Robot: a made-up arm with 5 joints.
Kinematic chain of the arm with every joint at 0, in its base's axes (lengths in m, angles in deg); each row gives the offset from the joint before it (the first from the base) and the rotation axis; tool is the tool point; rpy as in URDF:
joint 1: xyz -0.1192 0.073 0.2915 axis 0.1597 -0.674 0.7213
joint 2: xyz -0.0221 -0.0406 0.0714 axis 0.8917 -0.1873 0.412
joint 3: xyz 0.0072 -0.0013 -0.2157 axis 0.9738 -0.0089 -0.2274
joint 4: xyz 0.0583 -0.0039 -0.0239 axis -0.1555 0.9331 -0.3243
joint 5: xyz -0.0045 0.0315 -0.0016 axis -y
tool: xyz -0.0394 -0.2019 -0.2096 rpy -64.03 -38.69 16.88
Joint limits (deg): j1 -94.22..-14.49 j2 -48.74..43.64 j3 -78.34..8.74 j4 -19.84..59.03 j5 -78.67..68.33
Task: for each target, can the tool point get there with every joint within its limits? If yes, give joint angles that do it. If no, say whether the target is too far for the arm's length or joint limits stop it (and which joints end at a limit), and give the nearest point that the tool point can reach.
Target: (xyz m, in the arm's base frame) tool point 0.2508 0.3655 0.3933
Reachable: no: joint limits stop it (at a limit: joint 1, joint 2, joint 3, joint 4, joint 5) | nearest point 0.0037 0.2101 0.3598 | short by 0.294 m
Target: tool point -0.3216 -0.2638 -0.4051
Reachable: no: too far | nearest point -0.2320 -0.1470 -0.0909 | short by 0.347 m
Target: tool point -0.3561 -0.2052 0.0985
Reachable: yes | joints -45.82 -0.43 -18.75 30.80 51.85
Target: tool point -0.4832 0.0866 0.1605
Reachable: yes | joints -77.65 16.88 -8.58 30.28 15.94
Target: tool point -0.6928 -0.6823 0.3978
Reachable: no: too far | nearest point -0.4444 -0.3217 0.3234 | short by 0.444 m
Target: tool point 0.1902 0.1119 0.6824
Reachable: no: joint limits stop it (at a limit: joint 1, joint 2, joint 3) | nearest point -0.0776 0.0703 0.5422 | short by 0.305 m
